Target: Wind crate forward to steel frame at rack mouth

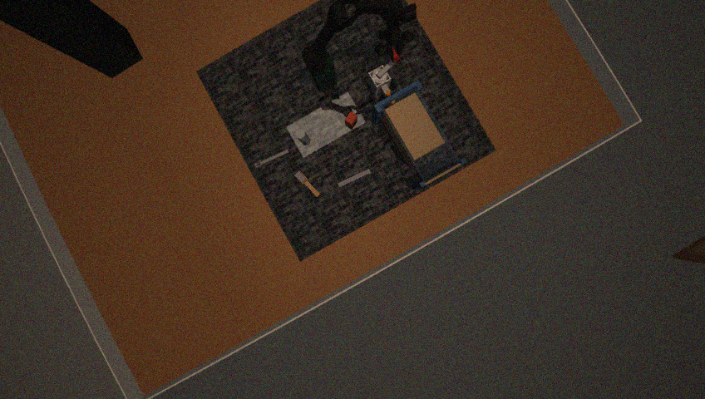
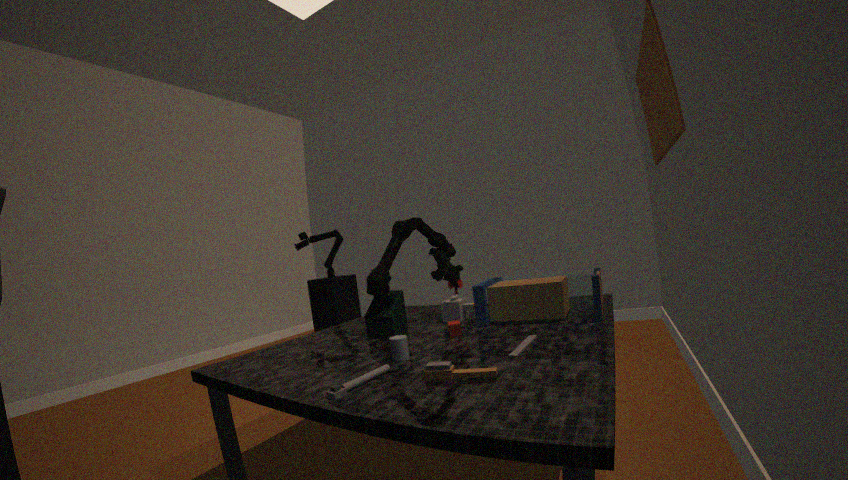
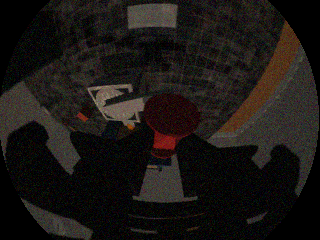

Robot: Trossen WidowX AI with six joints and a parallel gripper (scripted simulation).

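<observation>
My gripper tip is now 4 cm to the left of the winch handle and 3 cm above it. The rest, counted from my gripper tip: red grip (2 cm behind); blue steel frame (17 cm ahead, 10 cm to the right, 3 cm below); winch (10 cm to the right, 10 cm below).
</observation>
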